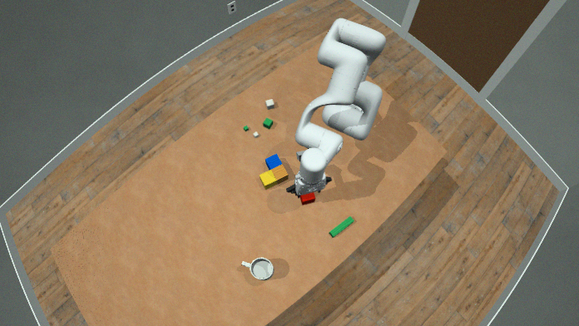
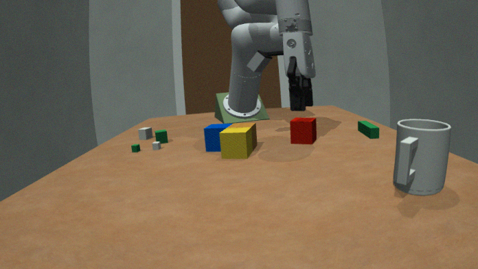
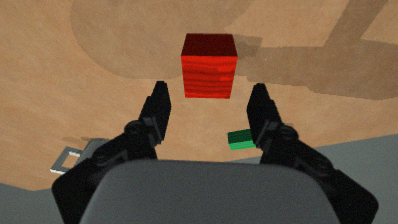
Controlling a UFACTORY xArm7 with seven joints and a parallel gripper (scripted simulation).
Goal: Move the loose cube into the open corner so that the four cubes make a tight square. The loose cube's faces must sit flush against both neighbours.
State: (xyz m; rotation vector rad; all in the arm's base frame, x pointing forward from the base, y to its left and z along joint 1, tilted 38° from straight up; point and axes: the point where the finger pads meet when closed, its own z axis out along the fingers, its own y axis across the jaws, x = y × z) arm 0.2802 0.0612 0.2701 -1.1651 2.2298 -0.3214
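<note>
The red cube is 60 mm below my hand. From my hand the other things lie so: yellow cube 150 mm to the right, 60 mm below, 50 mm ahead; orange cube 130 mm to the right, 60 mm below; blue cube 180 mm to the right, 60 mm below, 10 mm behind.
</note>
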